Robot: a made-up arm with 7 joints.
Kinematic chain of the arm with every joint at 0, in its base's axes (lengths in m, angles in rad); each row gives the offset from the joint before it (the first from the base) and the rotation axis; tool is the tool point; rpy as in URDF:
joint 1: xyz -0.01 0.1 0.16 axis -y
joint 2: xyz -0.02 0.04 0 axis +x
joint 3: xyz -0.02 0 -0.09 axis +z
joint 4: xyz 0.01 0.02 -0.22 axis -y
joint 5: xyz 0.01 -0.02 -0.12 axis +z
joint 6: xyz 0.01 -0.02 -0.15 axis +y
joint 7: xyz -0.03 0 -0.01 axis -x
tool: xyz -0.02 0.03 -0.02 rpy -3.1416 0 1.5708
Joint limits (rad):
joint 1: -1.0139..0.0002
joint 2: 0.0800..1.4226
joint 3: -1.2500..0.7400
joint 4: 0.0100..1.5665
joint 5: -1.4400..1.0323
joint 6: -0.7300..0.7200
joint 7: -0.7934..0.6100
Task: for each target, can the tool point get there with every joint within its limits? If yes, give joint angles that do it. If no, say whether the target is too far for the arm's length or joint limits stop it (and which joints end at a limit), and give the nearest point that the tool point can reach.
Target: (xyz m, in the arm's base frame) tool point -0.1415 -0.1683 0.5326
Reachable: no: joint limits stop it (at a limit: joint 1, joint 2, joint 3, joint 4, joint 5, joint 6, joint 7) | nearest point -0.3039 -0.1150 -0.0218 | short by 0.580 m
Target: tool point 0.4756 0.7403 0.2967
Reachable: no: too far | nearest point 0.2392 0.6061 0.2149 | short by 0.284 m
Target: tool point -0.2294 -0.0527 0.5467
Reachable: no: joint limits stop it (at a limit: joint 1, joint 2, joint 3, joint 4, joint 5, joint 6, joint 7) | nearest point -0.3039 -0.1150 -0.0218 | short by 0.577 m
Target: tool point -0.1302 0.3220 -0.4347
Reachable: yes | joints -0.2196 0.2747 0.2488 0.1660 0.1431 -0.3946 0.3814
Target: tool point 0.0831 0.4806 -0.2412
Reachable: yes | joints -0.1060 0.5779 0.2382 0.8315 -0.4418 0.5999 0.0218
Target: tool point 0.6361 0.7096 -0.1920
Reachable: no: too far | nearest point 0.2569 0.5380 -0.0860 | short by 0.430 m
